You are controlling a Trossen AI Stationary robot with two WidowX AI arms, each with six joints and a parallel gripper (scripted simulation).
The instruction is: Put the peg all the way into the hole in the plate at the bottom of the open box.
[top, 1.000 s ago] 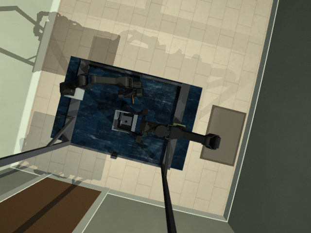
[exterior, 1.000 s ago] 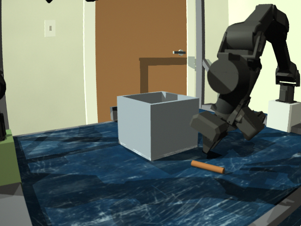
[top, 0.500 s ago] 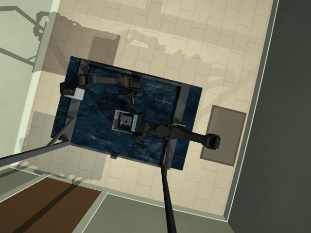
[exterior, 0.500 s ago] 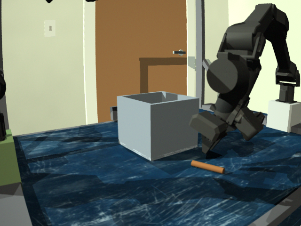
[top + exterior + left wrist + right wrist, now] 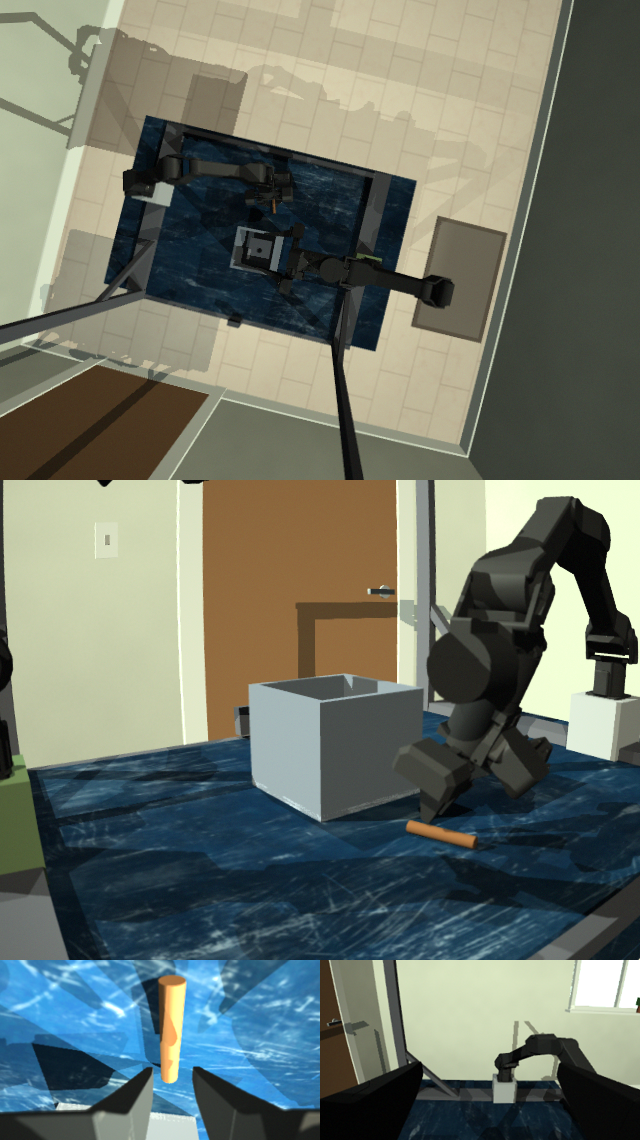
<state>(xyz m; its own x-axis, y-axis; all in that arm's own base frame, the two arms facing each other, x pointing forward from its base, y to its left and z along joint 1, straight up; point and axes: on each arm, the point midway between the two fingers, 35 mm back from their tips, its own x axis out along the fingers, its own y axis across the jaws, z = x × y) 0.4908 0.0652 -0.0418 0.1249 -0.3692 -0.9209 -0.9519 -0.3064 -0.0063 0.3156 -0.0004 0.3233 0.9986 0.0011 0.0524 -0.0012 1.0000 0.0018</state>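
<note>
My left gripper is now 50 mm above the orange peg. From my left hand the other things lie so: grey plate: 200 mm behind, 20 mm to the right, 10 mm below.
</note>
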